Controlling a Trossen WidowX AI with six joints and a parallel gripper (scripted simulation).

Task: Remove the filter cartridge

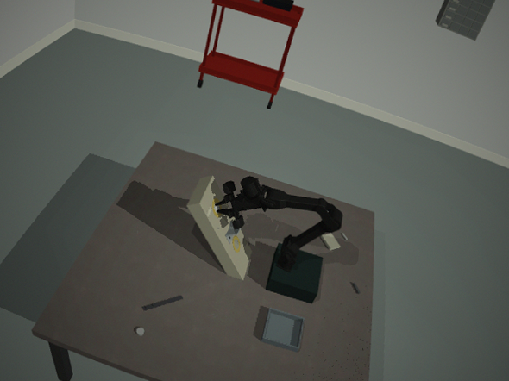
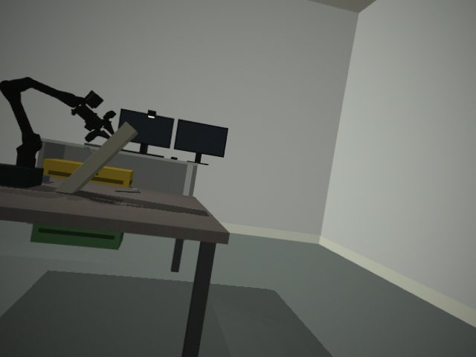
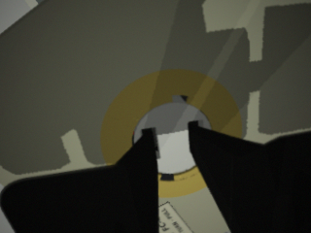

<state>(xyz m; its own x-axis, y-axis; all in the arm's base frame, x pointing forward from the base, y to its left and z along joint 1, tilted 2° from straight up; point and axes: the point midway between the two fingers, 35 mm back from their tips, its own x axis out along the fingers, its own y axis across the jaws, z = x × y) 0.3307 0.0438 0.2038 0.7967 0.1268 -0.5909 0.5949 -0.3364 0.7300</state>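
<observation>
Now: the round cartridge 1 cm ahead of my gripper tip and 1 cm below it. The rest, counted from my gripper tip: cream pad: 52 cm behind, 38 cm to the right, 27 cm below.
</observation>
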